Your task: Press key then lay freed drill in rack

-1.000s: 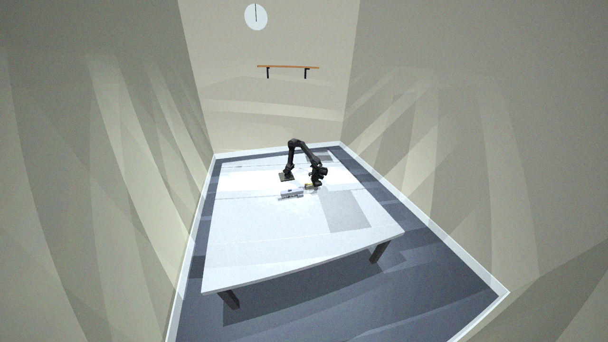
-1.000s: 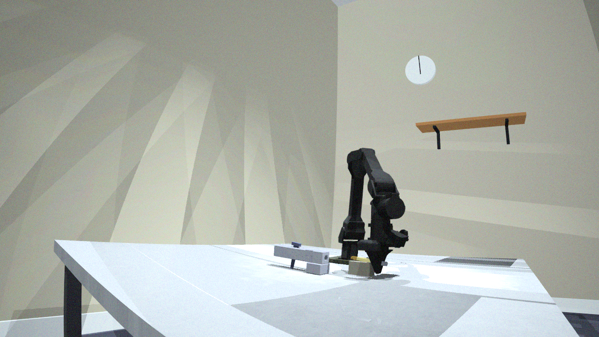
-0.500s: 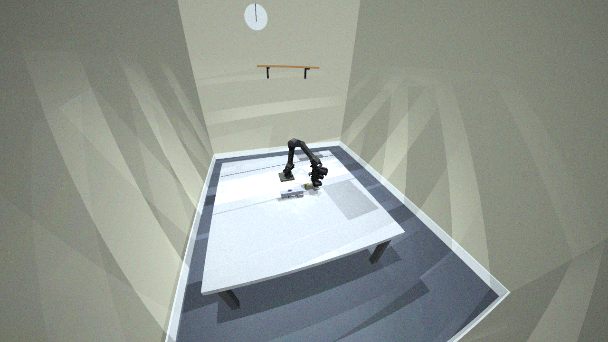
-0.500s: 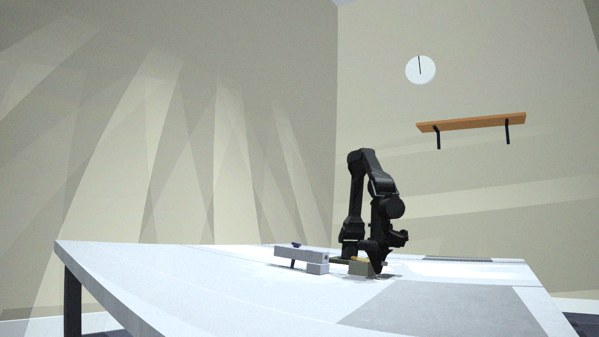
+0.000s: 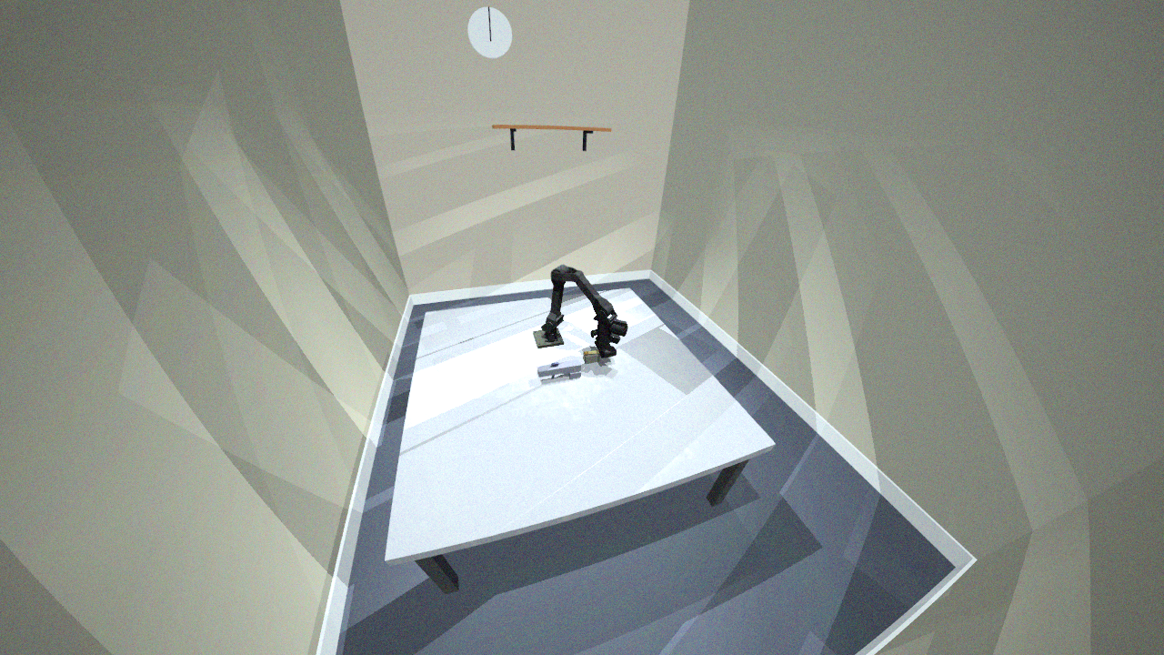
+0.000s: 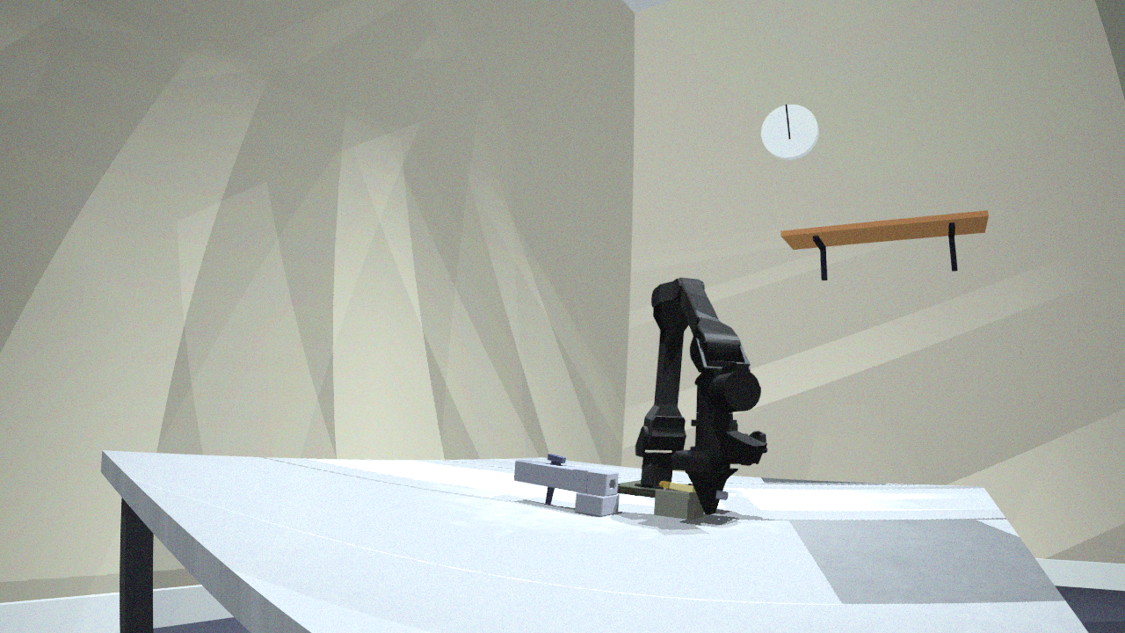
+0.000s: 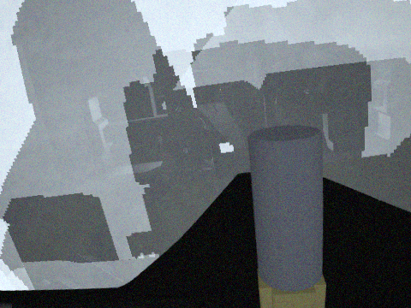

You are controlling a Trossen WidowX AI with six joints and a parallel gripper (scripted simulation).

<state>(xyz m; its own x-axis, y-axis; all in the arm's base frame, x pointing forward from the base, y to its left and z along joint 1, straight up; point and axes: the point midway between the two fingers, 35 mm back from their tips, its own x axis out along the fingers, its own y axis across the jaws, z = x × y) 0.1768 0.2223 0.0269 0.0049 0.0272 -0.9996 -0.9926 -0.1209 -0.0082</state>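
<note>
The drill lies 40 mm to the right of my gripper tip and 40 mm above it. The rest, counted from my gripper tip: grey housing block (210 mm to the right, 100 mm ahead, 30 mm above); blue key (240 mm to the right, 100 mm ahead, 40 mm above); rack (50 mm to the right, 10 mm ahead, 10 mm above).
</note>
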